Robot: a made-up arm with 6 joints.
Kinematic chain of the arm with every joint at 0, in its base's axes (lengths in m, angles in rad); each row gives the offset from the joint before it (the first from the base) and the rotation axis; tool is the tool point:
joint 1: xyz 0 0 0.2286 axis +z
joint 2: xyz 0 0.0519 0 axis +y
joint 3: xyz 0 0 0.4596 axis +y
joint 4: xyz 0 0 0.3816 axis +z
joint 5: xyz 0 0 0 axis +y
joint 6: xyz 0 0 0.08 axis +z
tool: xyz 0 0 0
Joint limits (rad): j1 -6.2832..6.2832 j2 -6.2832..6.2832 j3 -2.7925..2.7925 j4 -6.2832..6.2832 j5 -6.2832..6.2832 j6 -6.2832..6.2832
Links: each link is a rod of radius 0.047 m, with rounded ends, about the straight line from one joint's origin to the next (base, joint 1, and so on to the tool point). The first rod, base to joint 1, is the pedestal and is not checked.
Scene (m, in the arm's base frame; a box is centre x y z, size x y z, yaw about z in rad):
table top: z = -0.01
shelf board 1: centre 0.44 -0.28 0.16 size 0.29 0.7 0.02 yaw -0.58
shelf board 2: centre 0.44 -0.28 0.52 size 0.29 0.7 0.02 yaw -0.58
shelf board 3: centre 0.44 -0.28 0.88 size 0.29 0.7 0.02 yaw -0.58
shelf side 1: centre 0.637 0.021 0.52 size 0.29 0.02 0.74 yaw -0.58
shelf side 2: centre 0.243 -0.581 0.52 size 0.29 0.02 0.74 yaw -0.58
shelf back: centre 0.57 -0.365 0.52 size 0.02 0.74 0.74 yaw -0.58
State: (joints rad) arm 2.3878 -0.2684 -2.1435 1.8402 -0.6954 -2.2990
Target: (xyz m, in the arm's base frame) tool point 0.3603 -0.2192 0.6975
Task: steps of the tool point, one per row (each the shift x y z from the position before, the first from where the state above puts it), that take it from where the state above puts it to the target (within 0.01 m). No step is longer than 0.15 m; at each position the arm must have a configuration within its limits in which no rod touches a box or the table.
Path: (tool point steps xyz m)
1: -0.0935 0.0503 0.0097
2: -0.0825 0.0650 -0.0097
3: 0.0569 -0.0150 0.1013
4: 0.0323 0.0211 0.1202
5: -0.0071 0.0482 0.1254
6: 0.0712 -0.0462 0.0079
7: 0.0731 -0.0483 -0.0079

